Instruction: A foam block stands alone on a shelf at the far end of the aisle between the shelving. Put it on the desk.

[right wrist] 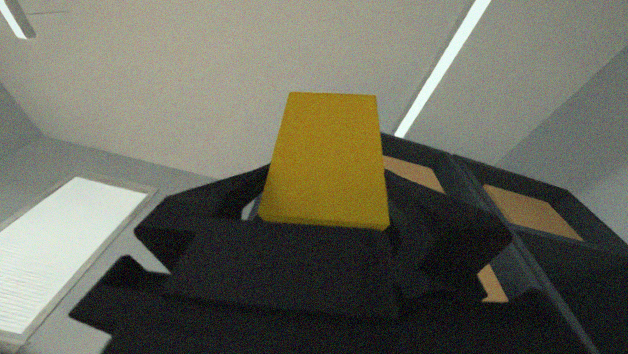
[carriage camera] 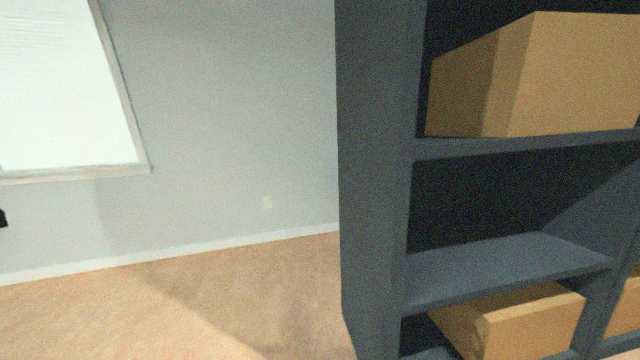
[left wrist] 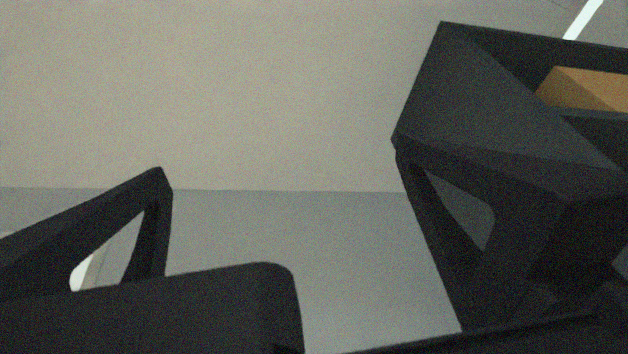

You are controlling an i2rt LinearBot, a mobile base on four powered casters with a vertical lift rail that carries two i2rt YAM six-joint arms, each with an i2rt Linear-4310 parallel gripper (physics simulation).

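Observation:
The foam block is yellow and shows in the middle of the right wrist view, standing up out of the fingers. My right gripper is shut on it; the block's lower end is hidden behind the dark gripper parts. My left gripper is open, its two dark fingers wide apart with wall and ceiling showing between them. The desk does not show in these views.
A dark shelf unit stands on the right in the carriage view, with cardboard boxes on its shelves. A wall with a window is behind and to the left, above tan floor.

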